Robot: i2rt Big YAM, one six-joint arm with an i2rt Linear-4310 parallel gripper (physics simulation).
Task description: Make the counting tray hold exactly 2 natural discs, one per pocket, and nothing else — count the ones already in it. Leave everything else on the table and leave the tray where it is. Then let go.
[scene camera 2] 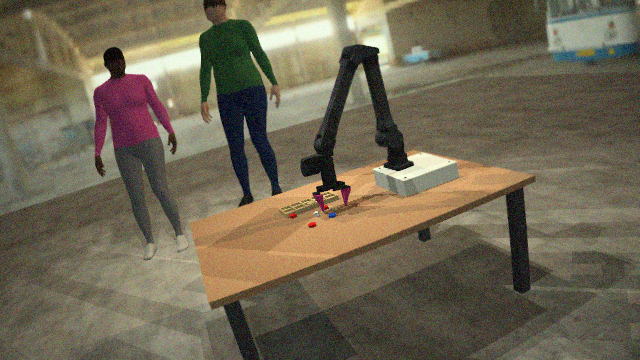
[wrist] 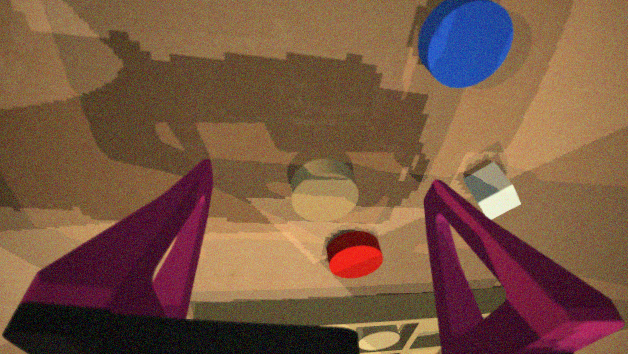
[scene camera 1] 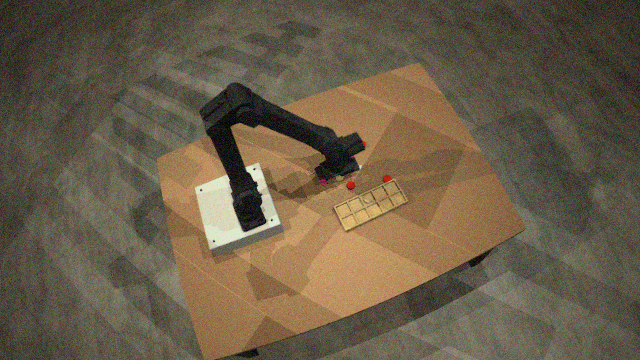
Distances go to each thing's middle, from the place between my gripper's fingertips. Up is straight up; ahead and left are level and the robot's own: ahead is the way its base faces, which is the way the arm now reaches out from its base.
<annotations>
Now: the counting tray (scene camera 1: pixel 352 213) 50 mm ahead of my hand, 150 mm to the right of it and 10 mm above it. The rest, counted from my hand: blue disc (wrist: pixel 460 51) 40 mm ahead, 60 mm to the left; then white cube (wrist: pixel 494 193) 80 mm ahead.
</annotations>
